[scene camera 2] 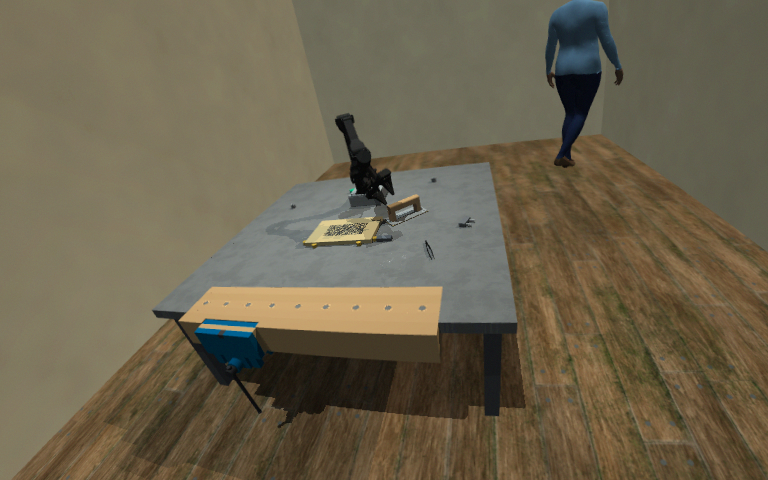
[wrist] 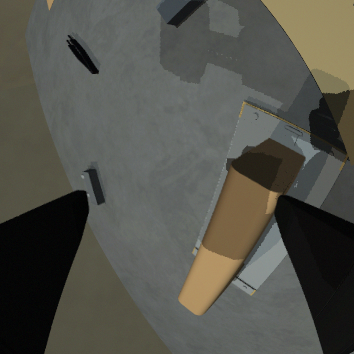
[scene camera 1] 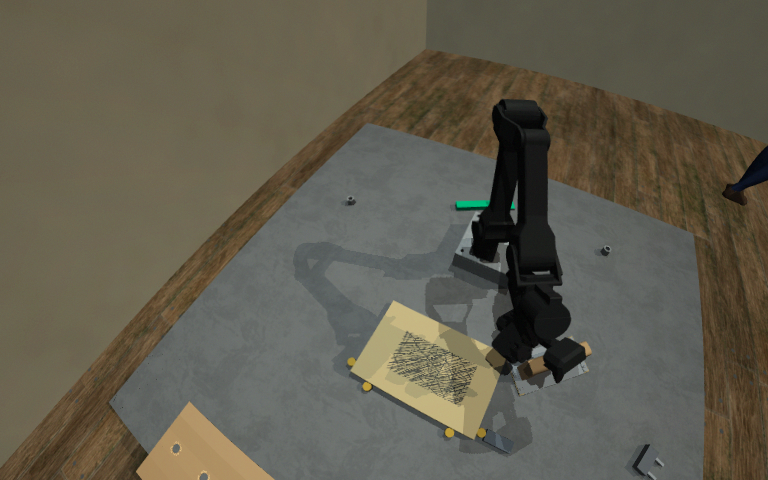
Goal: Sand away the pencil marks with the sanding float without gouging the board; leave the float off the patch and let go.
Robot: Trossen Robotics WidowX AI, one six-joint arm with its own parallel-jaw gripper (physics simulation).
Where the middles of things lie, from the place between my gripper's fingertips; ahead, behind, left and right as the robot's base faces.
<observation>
I see the pale wooden board (scene camera 1: pixel 371 365) 210 mm to the right of my hand, 150 mm below it and 60 mm ahead of it.
</observation>
